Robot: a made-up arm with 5 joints.
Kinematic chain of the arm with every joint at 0, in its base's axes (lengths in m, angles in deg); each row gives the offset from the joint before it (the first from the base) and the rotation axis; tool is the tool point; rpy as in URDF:
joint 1: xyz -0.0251 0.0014 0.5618 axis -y
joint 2: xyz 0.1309 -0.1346 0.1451 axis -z
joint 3: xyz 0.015 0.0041 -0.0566 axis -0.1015 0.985 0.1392
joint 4: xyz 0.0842 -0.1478 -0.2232 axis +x
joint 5: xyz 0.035 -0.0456 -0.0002 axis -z
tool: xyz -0.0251 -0.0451 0.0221 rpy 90 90 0
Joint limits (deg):
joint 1: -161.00..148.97
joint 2: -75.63..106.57
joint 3: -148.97..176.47
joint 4: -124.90..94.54
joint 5: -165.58..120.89
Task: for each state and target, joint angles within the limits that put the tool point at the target. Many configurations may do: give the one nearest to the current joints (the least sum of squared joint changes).
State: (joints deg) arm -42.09 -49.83 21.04 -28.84 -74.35
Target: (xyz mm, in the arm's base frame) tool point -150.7 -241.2 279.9
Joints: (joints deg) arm -89.77 -38.73 44.38 -50.63 -84.27
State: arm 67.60 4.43 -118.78 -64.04 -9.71
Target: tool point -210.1 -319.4 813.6
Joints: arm 90.46 -9.91 -117.07 -61.62 -12.89
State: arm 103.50 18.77 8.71 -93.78 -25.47
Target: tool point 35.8 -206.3 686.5
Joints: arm 109.02 32.04 39.66 -123.62 -18.09
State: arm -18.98 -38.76 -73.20 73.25 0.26
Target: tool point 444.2 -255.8 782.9
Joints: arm 6.24 -18.68 -97.21 70.72 -11.44
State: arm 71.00 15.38 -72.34 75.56 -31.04
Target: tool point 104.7 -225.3 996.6
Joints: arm 89.14 -12.71 -36.28 94.54 -14.41
